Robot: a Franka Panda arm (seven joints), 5 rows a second.
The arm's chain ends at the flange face. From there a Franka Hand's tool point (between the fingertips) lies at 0.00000 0.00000 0.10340 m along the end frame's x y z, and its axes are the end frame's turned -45 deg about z.
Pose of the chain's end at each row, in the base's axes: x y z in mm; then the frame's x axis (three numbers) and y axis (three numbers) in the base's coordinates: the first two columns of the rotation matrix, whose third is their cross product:
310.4 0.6 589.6 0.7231 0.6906 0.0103 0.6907 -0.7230 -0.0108
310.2 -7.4 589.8 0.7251 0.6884 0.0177 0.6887 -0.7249 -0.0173
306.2 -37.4 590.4 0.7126 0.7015 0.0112 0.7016 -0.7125 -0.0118
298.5 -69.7 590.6 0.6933 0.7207 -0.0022 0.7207 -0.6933 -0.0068
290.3 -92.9 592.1 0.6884 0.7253 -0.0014 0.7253 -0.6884 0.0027
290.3 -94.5 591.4 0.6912 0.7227 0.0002 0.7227 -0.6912 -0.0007
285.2 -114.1 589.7 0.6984 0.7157 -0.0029 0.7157 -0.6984 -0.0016
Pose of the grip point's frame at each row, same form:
310.4 2.1 486.2 0.0229 0.9996 0.0149 0.9997 -0.0229 -0.0004
310.3 -4.8 486.4 0.0257 0.9994 0.0247 0.9997 -0.0258 0.0003
306.2 -35.7 487.0 0.0078 0.9998 0.0163 1.0000 -0.0078 -0.0004
297.8 -69.4 487.2 -0.0194 0.9998 0.0033 0.9998 0.0194 -0.0064
290.4 -93.2 488.7 -0.0261 0.9996 -0.0029 0.9996 0.0261 0.0009
290.3 -94.4 488.0 -0.0223 0.9998 0.0006 0.9998 0.0223 -0.0004
284.9 -114.2 486.3 -0.0122 0.9999 -0.0009 0.9999 0.0122 -0.0032

